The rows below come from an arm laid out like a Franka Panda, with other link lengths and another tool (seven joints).
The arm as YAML. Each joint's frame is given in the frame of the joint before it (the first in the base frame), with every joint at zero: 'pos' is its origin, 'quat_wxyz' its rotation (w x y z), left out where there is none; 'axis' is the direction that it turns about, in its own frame. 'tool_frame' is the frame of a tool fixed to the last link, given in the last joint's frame.
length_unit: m
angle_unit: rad
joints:
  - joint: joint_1
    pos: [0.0, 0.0, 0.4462]
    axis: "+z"
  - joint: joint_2
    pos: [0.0, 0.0, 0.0]
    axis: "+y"
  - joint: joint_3
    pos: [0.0, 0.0, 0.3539]
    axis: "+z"
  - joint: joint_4
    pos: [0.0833, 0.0, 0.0]
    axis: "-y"
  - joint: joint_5
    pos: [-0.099, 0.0, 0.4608]
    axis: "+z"
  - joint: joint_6
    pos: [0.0, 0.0, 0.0]
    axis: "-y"
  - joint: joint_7
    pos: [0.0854, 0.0, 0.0]
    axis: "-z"
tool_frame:
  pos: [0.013, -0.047, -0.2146]
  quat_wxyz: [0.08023, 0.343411, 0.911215, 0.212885]
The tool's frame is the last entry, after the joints.
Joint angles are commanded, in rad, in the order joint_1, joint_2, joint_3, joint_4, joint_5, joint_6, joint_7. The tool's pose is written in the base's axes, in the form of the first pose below.
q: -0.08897 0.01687 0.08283 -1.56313 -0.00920 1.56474 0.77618
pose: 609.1, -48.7, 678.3, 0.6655, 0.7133, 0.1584, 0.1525
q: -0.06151 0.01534 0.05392 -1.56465 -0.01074 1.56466 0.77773
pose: 608.4, -49.7, 678.5, 0.6664, 0.7124, 0.1574, 0.1534
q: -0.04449 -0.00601 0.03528 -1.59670 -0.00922 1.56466 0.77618
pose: 599.6, -50.1, 674.7, 0.6673, 0.7132, 0.1540, 0.1494
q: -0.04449 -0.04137 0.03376 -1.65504 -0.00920 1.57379 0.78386
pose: 585.5, -50.4, 666.0, 0.6715, 0.7112, 0.1483, 0.1456
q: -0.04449 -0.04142 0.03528 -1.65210 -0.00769 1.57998 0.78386
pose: 587.4, -49.2, 667.8, 0.6704, 0.7110, 0.1519, 0.1483
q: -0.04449 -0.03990 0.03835 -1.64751 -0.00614 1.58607 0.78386
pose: 589.8, -47.1, 669.6, 0.6687, 0.7112, 0.1557, 0.1508
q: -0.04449 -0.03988 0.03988 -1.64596 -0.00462 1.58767 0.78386
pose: 590.4, -45.8, 670.4, 0.6681, 0.7113, 0.1574, 0.1513
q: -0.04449 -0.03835 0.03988 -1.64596 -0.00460 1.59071 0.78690
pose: 591.3, -45.8, 669.6, 0.6690, 0.7102, 0.1577, 0.1521
